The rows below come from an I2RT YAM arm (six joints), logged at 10 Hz.
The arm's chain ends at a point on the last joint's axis. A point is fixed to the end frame.
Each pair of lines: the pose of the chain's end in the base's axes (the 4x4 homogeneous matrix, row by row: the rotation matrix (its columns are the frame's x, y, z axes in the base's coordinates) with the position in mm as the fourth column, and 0 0 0 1 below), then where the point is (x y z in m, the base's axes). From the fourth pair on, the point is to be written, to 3 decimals.
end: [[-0.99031, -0.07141, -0.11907, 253.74], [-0.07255, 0.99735, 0.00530, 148.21], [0.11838, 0.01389, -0.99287, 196.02], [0, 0, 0, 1]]
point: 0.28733 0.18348 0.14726
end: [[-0.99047, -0.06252, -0.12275, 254.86], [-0.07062, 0.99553, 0.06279, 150.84], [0.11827, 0.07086, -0.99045, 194.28], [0, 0, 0, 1]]
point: 0.28858 0.18853 0.14746
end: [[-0.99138, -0.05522, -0.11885, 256.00], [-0.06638, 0.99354, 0.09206, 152.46], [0.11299, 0.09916, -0.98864, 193.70], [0, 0, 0, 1]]
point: 0.29017 0.19122 0.14809
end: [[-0.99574, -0.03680, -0.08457, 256.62], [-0.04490, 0.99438, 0.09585, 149.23], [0.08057, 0.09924, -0.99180, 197.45], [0, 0, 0, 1]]
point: 0.293 0.187 0.153
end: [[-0.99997, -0.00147, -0.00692, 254.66], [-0.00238, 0.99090, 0.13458, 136.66], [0.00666, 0.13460, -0.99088, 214.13], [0, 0, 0, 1]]
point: 0.296 0.175 0.174
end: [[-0.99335, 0.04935, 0.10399, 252.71], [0.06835, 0.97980, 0.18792, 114.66], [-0.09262, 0.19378, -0.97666, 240.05], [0, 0, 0, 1]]
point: 0.300 0.152 0.207
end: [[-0.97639, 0.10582, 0.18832, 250.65], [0.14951, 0.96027, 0.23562, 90.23], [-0.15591, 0.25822, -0.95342, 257.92], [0, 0, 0, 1]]
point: 0.303 0.125 0.230
